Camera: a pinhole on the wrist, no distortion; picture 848 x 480 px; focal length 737.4 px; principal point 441.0 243.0 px. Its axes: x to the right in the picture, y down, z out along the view. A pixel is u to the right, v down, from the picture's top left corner.
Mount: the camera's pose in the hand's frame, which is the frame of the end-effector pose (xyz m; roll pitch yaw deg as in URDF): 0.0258 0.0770 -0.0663 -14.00 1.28 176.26
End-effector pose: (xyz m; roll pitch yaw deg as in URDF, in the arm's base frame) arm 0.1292 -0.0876 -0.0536 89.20 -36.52 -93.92
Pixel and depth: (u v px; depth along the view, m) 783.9 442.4 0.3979
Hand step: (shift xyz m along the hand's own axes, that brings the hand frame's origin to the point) -0.1799 -0.1106 0.2895
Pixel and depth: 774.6 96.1 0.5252
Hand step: -0.2248 0.0678 0.4632
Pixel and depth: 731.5 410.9 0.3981
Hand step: -0.1508 -0.0961 0.2945
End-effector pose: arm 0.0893 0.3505 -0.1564 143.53 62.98 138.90
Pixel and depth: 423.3 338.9 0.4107
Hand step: 0.0172 -0.0739 0.3194
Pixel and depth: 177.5 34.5 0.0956
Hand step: 0.0579 0.0780 0.0337
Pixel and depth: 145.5 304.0 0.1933
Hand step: 0.0949 0.0101 0.1191
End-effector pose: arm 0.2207 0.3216 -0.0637 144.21 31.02 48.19
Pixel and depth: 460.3 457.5 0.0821
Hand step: 0.0192 0.0343 0.0075
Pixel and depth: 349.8 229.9 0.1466
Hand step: 0.0386 0.0432 0.0769
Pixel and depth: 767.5 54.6 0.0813
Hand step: -0.0120 0.0800 0.0168
